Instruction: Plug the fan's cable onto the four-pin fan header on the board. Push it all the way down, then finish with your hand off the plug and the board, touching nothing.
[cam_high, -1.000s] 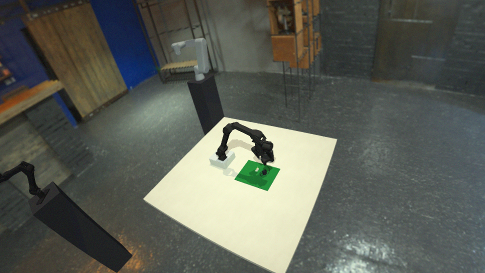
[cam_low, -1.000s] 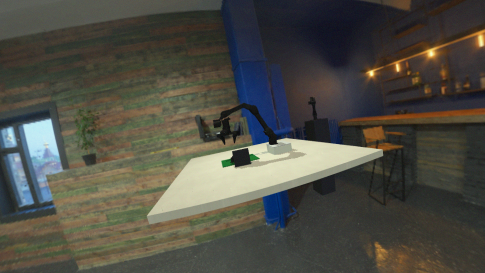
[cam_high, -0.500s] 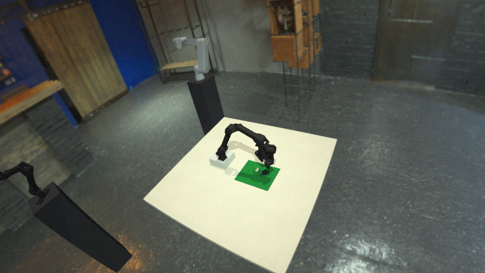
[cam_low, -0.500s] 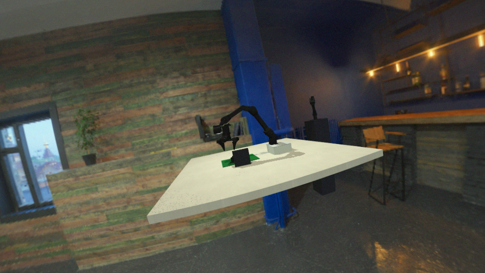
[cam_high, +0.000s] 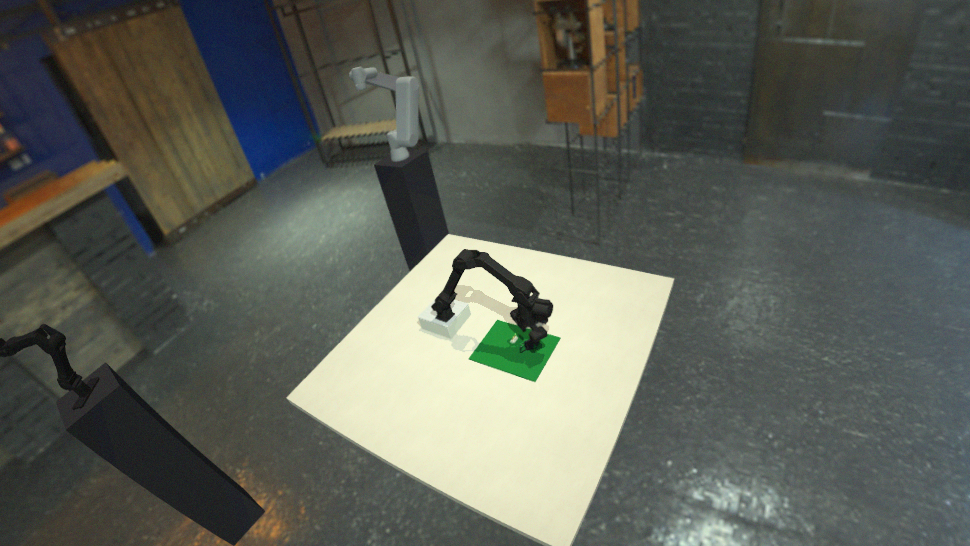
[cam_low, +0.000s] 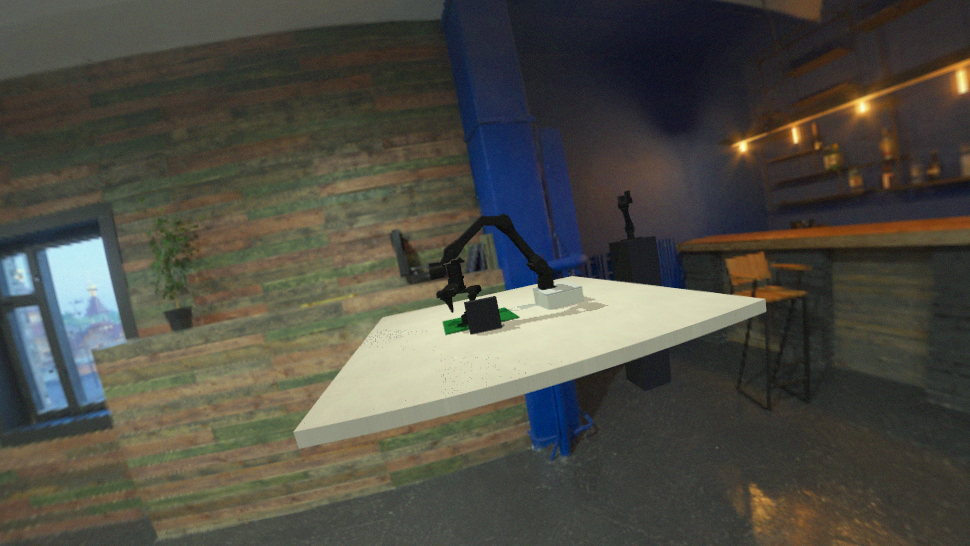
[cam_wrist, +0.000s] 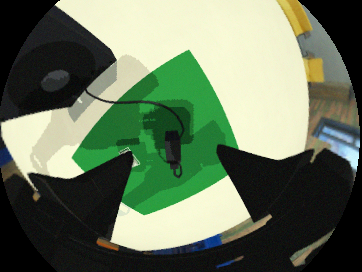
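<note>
Right now the black plug is 4 cm below my gripper tip, 1 cm to the right of it and 1 cm behind it. Round my gripper tip: black fan box: 15 cm to the left, 7 cm behind; pale header: 9 cm behind, 6 cm below, 1 cm to the left; green board: 7 cm below, 6 cm behind, 3 cm to the right.
</note>
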